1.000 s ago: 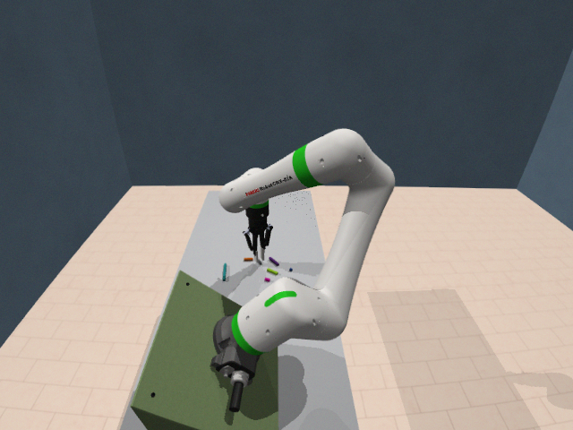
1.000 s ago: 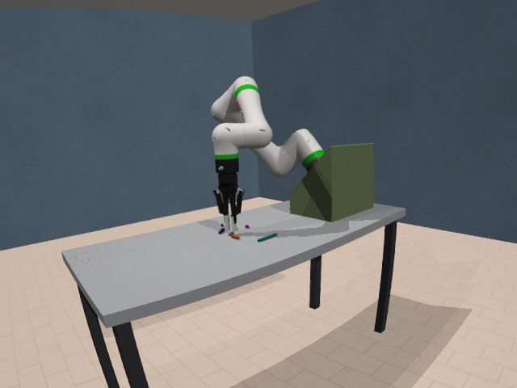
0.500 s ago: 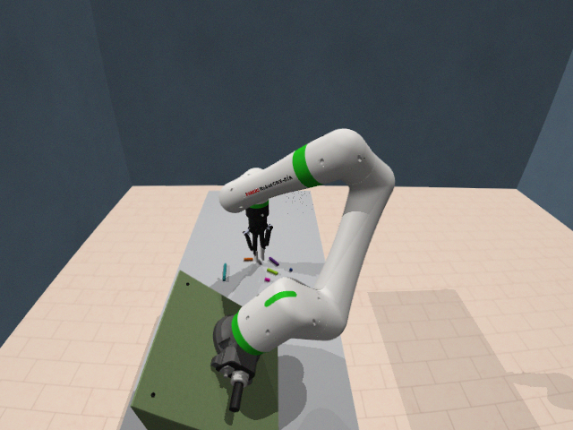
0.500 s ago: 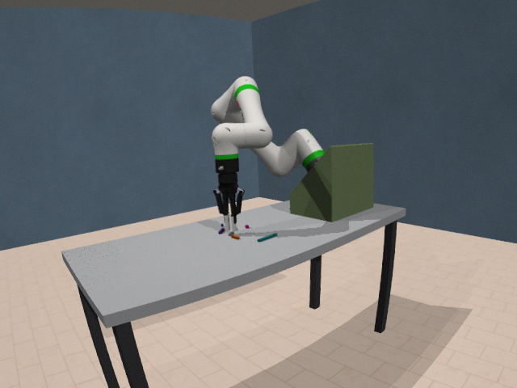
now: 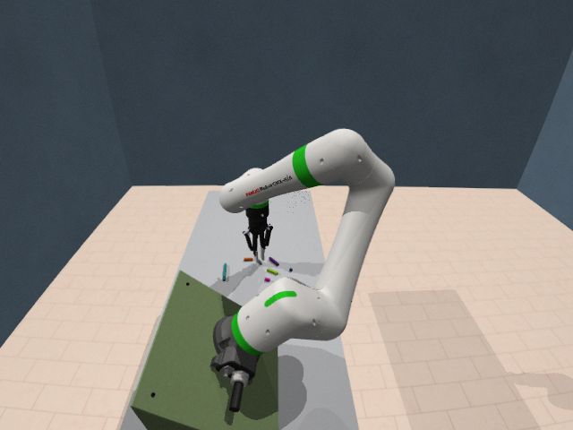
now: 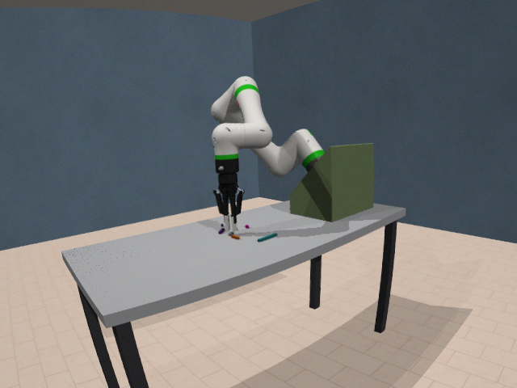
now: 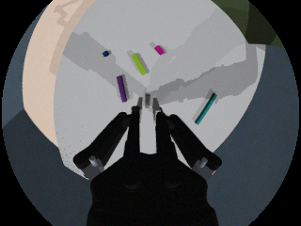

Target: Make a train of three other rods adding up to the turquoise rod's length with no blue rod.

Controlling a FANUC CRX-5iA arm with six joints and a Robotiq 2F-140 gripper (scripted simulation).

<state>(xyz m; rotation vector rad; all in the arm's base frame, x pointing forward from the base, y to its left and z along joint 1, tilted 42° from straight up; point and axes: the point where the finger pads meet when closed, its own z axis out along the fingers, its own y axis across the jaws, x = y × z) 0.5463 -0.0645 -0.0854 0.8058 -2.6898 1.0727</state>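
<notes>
Now: hand 4 cm above the grey rod. From my hand the other things lie so: orange rod 1 cm ahead, 5 cm to the left, 4 cm below; then purple rod 1 cm ahead, 6 cm to the right, 4 cm below; then lime rod 6 cm behind, 6 cm to the right, 4 cm below.
</notes>
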